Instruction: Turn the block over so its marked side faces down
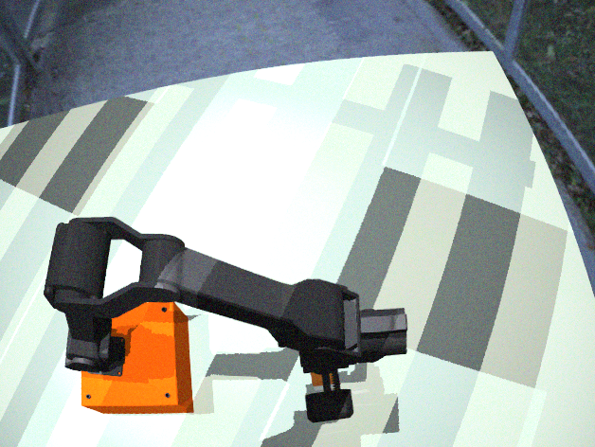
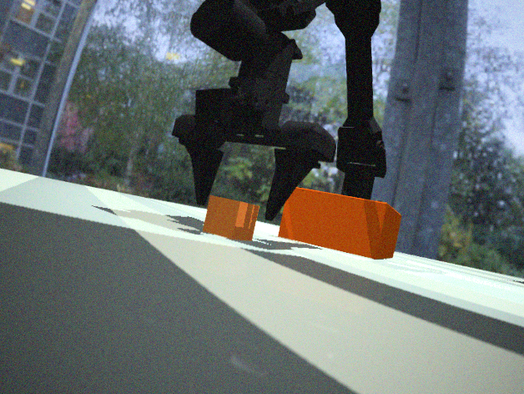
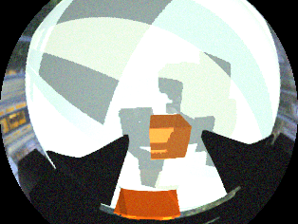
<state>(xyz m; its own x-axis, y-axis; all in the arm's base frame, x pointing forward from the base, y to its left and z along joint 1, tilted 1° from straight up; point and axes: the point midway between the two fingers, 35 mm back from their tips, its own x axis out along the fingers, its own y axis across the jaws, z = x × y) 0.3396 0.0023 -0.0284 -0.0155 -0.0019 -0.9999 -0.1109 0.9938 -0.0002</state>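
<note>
My gripper tip is 1 cm past the orange block and 1 cm above it.
</note>
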